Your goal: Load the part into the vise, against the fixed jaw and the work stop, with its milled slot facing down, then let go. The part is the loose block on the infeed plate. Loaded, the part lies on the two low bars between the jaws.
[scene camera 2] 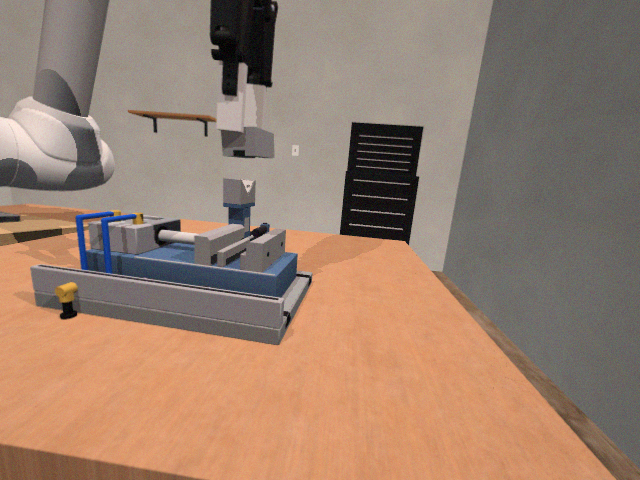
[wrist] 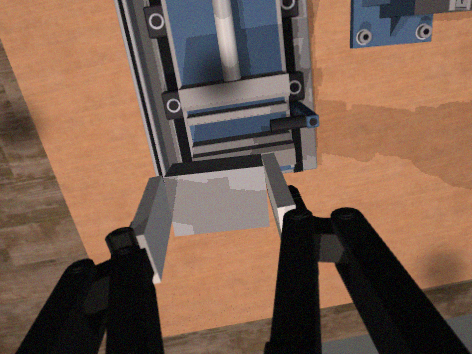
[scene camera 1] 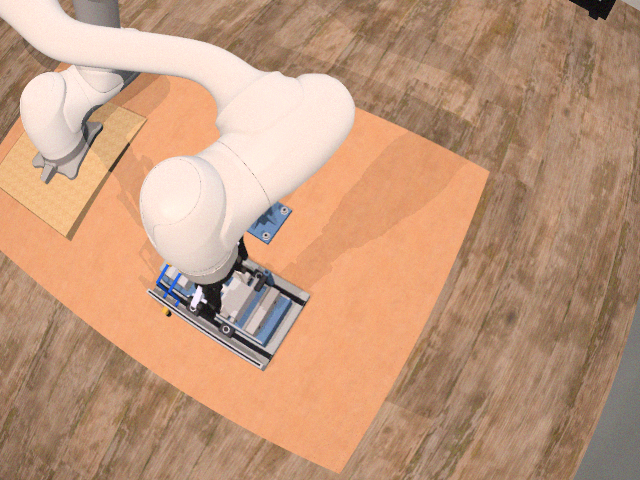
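Where they show: gripper, fingertip midpoint: (scene camera 2: 241, 136) (wrist: 215, 184) (scene camera 1: 230, 295); arm's base, link origin: (scene camera 1: 67, 146).
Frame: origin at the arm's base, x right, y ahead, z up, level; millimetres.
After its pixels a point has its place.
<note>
The part (scene camera 1: 241, 299) @(z 195, x 260, y 687 mm) (scene camera 2: 259, 142) @(z 180, x 283, y 689 mm) (wrist: 220, 202) @(z 194, x 259, y 674 mm), a light grey block, is held level between the fingertips of my gripper (scene camera 2: 244, 114) @(z 188, x 259, y 665 mm), which is shut on it. In the scene camera 2 view it hangs high above the vise (scene camera 2: 180, 304) @(z 1, x 327, y 617 mm) (scene camera 1: 292, 322) @(z -11, x 234, y 752 mm), apart from it, with a dark notch at its lower edge. In the wrist view it covers the far end of the vise. The fixed jaw (scene camera 2: 266, 250) @(z 54, x 281, y 701 mm) (scene camera 1: 264, 312) stands opposite the moving jaw (scene camera 2: 219, 243) @(z 53, x 257, y 638 mm) (wrist: 235, 92). A low bar (scene camera 2: 233, 253) @(z 41, x 256, y 656 mm) (wrist: 237, 114) @(z 50, x 234, y 657 mm) shows between them. The work stop (scene camera 2: 258, 231) @(z 63, x 209, y 681 mm) (wrist: 290, 123) @(z 66, x 190, y 679 mm) sits at one side.
A grey V-shaped rest (scene camera 2: 238, 192) @(z 107, x 68, y 621 mm) on a blue plate (scene camera 1: 279, 219) @(z -19, x 30, y 654 mm) (wrist: 390, 39) @(z -20, x 45, y 653 mm) stands beside the vise. Blue hoops (scene camera 2: 107, 245) @(z 47, x 275, y 513 mm) rise at the vise's screw end, and a yellow fitting (scene camera 2: 66, 292) @(z 2, x 312, y 491 mm) stands by its side. A second white arm (scene camera 1: 46, 118) @(z 223, x 31, y 67 mm) stands on a wooden board (scene camera 1: 62, 211) @(z 7, x 179, y 99 mm).
</note>
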